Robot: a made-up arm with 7 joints. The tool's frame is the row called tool.
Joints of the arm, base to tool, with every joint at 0 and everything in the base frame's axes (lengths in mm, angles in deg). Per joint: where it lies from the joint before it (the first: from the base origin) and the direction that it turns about. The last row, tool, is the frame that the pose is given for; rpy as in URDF.
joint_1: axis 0 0 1 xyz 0 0 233.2
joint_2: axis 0 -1 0 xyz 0 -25.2 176.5
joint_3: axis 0 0 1 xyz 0 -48.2 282.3
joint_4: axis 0 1 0 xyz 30.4 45.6 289
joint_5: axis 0 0 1 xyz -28.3 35.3 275.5
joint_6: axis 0 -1 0 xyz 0 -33.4 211.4
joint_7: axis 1 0 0 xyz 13.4 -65 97.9
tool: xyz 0 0 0 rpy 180 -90 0
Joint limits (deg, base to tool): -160..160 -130..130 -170..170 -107..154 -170..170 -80..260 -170..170
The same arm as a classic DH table. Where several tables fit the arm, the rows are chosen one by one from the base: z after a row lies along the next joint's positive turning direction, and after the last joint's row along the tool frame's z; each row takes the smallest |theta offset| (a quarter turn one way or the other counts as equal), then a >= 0, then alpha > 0; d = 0 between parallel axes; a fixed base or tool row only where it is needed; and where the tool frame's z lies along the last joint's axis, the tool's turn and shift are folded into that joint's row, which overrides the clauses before.
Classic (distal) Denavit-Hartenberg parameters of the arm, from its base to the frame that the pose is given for. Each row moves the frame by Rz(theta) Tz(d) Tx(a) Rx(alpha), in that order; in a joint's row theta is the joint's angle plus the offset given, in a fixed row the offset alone. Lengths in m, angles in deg.
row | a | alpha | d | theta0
joint_1 | 0 | 90 | 0.4097 | 0
joint_2 | 0 | -90 | 0.0734 | 0
joint_3 | 0.0304 | -90 | 0.5713 | 0
joint_4 | -0.0283 | 90 | 0.0809 | 0
joint_5 | 0 | 90 | 0.4869 | 0
joint_6 | 0.0979 | 90 | 0.0984 | 90
joint_7 | 0 | 0 | 0.0134 | 0
Joint limits (deg, base to tool): -160..160 -130..130 -170..170 -107..154 -170..170 -80..260 -170..170

